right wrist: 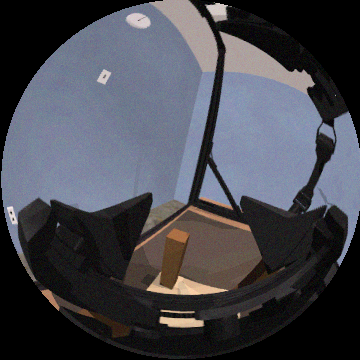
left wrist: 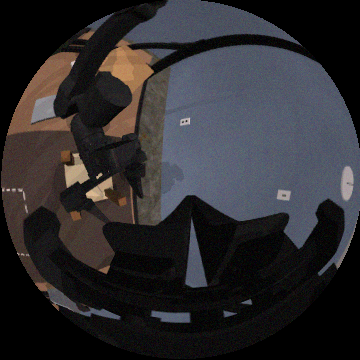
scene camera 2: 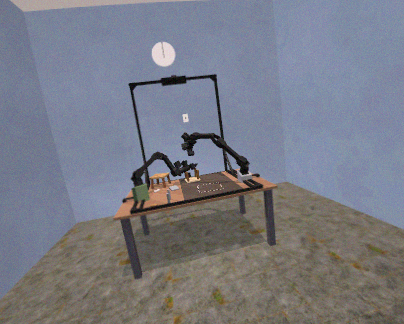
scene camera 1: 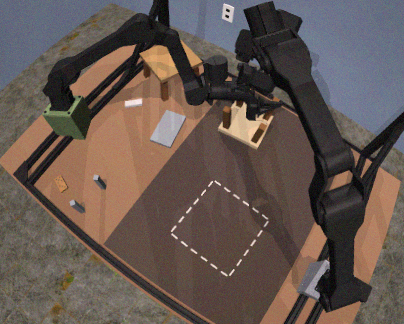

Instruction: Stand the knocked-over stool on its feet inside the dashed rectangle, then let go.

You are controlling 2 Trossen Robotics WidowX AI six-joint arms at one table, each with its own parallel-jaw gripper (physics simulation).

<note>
My left gripper [scene camera 1: 274, 48] is shut and holds nothing. My right gripper [scene camera 1: 281, 94] is open, holding nothing. Also in view: a stool [scene camera 1: 235, 124]. The table carries a stool [scene camera 1: 157, 59].
My left gripper also shows in the right wrist view [right wrist: 217, 26] and in the left wrist view [left wrist: 190, 199]. My right gripper shows as well in the right wrist view [right wrist: 198, 198] and in the left wrist view [left wrist: 127, 210].
</note>
